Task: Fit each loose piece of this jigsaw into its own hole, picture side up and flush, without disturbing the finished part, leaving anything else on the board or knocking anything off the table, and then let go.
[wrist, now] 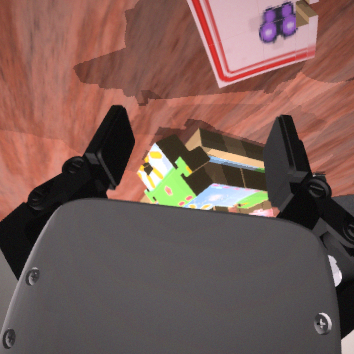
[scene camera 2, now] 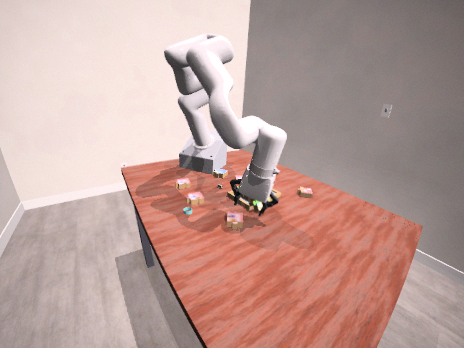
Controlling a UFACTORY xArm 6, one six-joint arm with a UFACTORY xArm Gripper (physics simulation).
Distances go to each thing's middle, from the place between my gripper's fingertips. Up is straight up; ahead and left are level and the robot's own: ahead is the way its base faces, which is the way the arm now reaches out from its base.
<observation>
I see the jigsaw board (wrist: 223, 149) 130 mm to the left of my hand, 100 mm behind it and 30 mm below it.
</observation>
